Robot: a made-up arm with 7 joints. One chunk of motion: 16 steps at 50 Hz.
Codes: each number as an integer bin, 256 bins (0 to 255) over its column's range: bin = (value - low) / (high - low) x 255, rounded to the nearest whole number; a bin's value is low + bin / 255 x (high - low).
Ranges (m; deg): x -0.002..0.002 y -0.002..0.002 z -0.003..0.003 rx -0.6..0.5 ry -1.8..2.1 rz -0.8..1
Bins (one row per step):
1: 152 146 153 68 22 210
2: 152 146 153 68 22 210
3: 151 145 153 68 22 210
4: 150 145 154 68 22 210
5: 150 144 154 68 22 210
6: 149 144 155 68 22 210
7: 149 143 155 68 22 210
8: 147 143 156 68 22 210
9: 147 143 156 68 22 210
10: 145 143 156 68 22 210
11: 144 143 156 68 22 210
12: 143 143 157 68 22 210
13: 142 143 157 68 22 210
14: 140 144 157 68 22 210
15: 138 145 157 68 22 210
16: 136 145 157 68 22 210
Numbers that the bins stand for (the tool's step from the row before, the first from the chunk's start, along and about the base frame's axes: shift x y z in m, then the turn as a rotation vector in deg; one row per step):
1: 0.00038 0.00029 0.00060 -0.307 -1.464 0.682
2: 0.00038 0.00029 0.00060 -0.307 -1.464 0.682
3: 0.00037 0.00027 0.00060 -0.307 -1.464 0.682
4: 0.00035 0.00027 0.00062 -0.307 -1.464 0.682
5: 0.00035 0.00026 0.00062 -0.307 -1.464 0.682
6: 0.00034 0.00026 0.00065 -0.307 -1.464 0.682
7: 0.00034 0.00024 0.00065 -0.307 -1.464 0.682
8: 0.00031 0.00024 0.00067 -0.307 -1.464 0.682
9: 0.00031 0.00024 0.00067 -0.307 -1.464 0.682
10: 0.00027 0.00024 0.00067 -0.307 -1.464 0.682
11: 0.00026 0.00024 0.00067 -0.307 -1.464 0.682
12: 0.00024 0.00024 0.00069 -0.307 -1.464 0.682
13: 0.00023 0.00024 0.00069 -0.307 -1.464 0.682
14: 0.00020 0.00026 0.00069 -0.307 -1.464 0.682
15: 0.00016 0.00027 0.00069 -0.307 -1.464 0.682
16: 0.00013 0.00027 0.00069 -0.307 -1.464 0.682

